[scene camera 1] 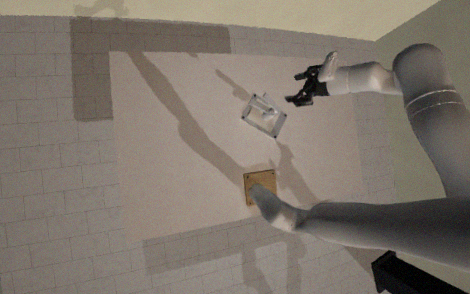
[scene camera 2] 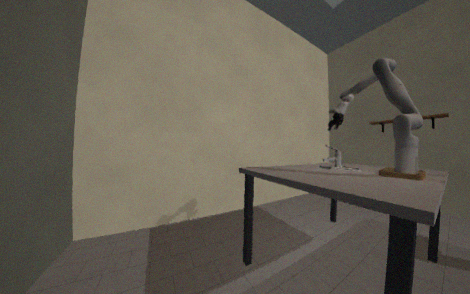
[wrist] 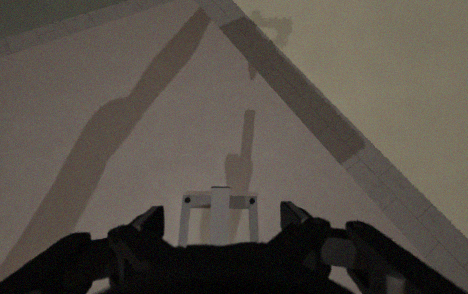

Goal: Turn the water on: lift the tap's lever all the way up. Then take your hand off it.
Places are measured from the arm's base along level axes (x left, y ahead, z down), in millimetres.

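Pixels of known places: gripper, fingertip midpoint: (scene camera 1: 290, 88) (scene camera 2: 331, 130) (wrist: 223, 216); arm's base, origin of the base link: (scene camera 1: 257, 192) (scene camera 2: 405, 172).
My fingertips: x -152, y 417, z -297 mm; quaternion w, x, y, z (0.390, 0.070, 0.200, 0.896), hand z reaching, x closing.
Note:
Ahead of a thing's pixels: the offset from my fingertips to its top centre. "spot": to the spot under its first point.
The pale grey tap @(spot: dx -9, dy -38, dz +229 mm) (scene camera 1: 268, 113) (scene camera 2: 338, 159) stands on a flat, frame-like base. In scene camera 2 its thin lever (scene camera 2: 332, 148) slopes upward from the top of the body, its free end raised and pointing left, above the short spout. In the wrist view a pale upright bar of the tap @(spot: dx +9, dy +7, dz +144 mm) (wrist: 220, 215) shows over its base @(spot: dx +68, dy -46, dz +321 mm) (wrist: 183, 220); the lower part is hidden by the gripper. My black gripper (scene camera 1: 294, 88) (scene camera 2: 332, 128) (wrist: 223, 216) is open and empty. It hangs well above the tap, apart from the lever.
The tap stands on the pale table (scene camera 1: 165, 200) (scene camera 2: 300, 184). The arm's brown mounting plate (scene camera 1: 248, 182) (scene camera 2: 400, 174) lies on the same table. A beige wall (scene camera 2: 200, 100) rises beyond the table, and a wooden rail (scene camera 2: 440, 116) is behind the arm. Arm shadows cross the table top.

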